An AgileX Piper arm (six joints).
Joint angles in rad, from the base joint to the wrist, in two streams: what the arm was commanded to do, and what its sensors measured. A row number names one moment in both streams.
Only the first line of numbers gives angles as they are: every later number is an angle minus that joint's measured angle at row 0.
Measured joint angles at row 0:
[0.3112 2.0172 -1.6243 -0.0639 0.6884 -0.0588]
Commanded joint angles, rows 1 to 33:
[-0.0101 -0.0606 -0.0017 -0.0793 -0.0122 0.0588]
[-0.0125 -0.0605 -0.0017 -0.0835 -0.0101 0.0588]
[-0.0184 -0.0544 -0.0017 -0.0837 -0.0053 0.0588]
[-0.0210 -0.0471 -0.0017 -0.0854 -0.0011 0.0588]
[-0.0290 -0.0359 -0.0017 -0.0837 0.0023 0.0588]
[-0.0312 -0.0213 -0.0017 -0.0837 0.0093 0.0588]
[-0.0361 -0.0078 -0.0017 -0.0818 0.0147 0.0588]
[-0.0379 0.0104 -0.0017 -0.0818 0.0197 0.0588]
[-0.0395 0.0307 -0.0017 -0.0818 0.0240 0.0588]
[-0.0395 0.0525 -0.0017 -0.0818 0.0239 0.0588]
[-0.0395 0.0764 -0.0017 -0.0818 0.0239 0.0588]
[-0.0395 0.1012 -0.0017 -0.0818 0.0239 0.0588]
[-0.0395 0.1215 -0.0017 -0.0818 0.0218 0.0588]
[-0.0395 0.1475 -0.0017 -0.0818 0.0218 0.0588]
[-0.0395 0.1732 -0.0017 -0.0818 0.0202 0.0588]
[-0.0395 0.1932 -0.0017 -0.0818 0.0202 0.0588]
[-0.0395 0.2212 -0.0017 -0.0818 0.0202 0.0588]
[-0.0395 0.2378 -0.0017 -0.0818 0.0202 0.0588]
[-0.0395 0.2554 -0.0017 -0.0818 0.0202 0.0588]
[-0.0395 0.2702 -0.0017 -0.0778 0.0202 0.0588]
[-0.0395 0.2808 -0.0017 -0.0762 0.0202 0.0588]
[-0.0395 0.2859 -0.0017 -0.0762 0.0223 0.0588]
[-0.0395 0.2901 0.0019 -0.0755 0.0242 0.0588]
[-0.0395 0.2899 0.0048 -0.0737 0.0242 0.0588]
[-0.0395 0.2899 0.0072 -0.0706 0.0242 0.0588]
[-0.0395 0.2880 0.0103 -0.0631 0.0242 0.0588]
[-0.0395 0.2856 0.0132 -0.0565 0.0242 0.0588]
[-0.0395 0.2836 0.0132 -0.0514 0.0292 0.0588]
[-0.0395 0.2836 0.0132 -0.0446 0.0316 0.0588]
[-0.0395 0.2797 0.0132 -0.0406 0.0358 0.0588]
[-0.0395 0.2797 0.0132 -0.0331 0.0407 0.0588]
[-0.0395 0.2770 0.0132 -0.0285 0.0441 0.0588]
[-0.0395 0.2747 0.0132 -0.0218 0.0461 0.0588]
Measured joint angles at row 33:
[-0.0383 0.2412 -0.0140 -0.0607 -0.0017 0.0588]
